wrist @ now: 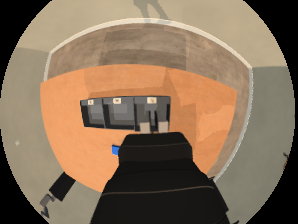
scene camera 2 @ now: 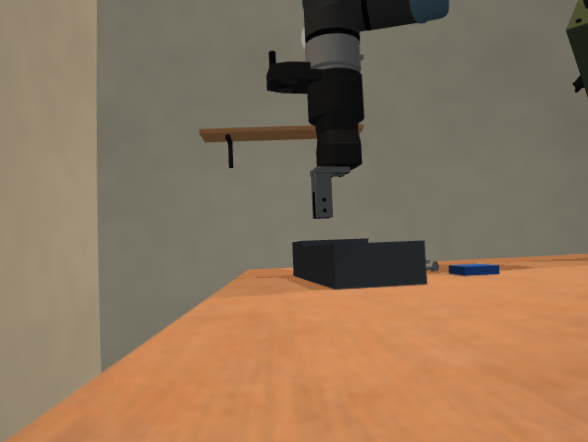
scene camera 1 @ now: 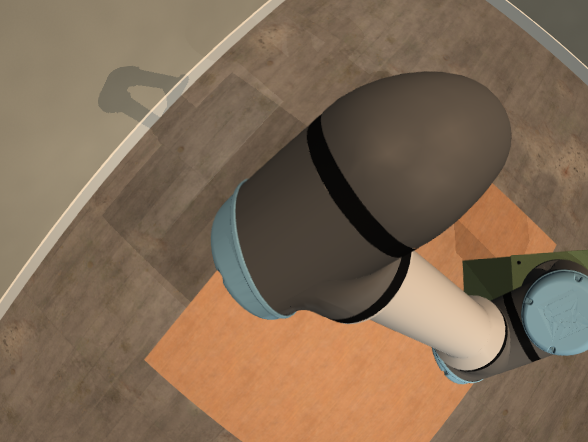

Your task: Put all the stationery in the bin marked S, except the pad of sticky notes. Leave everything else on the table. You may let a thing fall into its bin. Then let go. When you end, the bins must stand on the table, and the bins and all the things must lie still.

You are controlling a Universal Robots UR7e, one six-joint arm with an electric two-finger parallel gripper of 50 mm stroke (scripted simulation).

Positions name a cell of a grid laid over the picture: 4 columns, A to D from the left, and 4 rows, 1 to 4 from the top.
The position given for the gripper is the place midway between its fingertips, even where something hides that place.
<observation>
In view: the gripper (scene camera 2: C2) and a dark bin (scene camera 2: C3).
The dark bin shows as well in the wrist view (wrist: B3). The gripper also shows in the wrist view (wrist: C3).
</observation>
